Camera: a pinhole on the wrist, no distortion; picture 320 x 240 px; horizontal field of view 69.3 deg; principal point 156.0 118.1 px. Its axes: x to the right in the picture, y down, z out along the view. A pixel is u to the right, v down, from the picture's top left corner.
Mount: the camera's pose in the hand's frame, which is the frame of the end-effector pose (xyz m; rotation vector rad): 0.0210 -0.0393 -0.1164 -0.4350 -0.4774 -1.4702
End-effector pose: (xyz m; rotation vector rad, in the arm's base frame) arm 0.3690 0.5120 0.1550 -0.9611 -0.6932 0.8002
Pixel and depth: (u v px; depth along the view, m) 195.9 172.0 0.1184
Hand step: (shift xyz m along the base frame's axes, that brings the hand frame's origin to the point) 0.0256 0.0382 -0.0052
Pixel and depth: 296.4 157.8 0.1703
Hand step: -0.0334 0.0654 0.0679
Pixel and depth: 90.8 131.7 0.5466
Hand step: -0.2984 0.2647 -0.2449
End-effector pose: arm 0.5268 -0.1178 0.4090 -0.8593 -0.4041 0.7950
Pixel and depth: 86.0 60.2 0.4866
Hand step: -0.3641 0.1475 -0.1517
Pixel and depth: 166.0 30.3 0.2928
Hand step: -0.1949 0.0338 -0.0046
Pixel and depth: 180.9 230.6 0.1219
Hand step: 0.0442 0.0621 -0.0199
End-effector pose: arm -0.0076 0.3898 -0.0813 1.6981 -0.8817 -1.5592
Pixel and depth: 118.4 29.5 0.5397
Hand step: -0.3084 -0.0099 0.3623
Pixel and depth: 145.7 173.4 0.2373
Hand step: -0.0761 -0.1158 0.0436
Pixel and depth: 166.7 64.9 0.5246
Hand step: -0.3487 -0.0334 0.2282
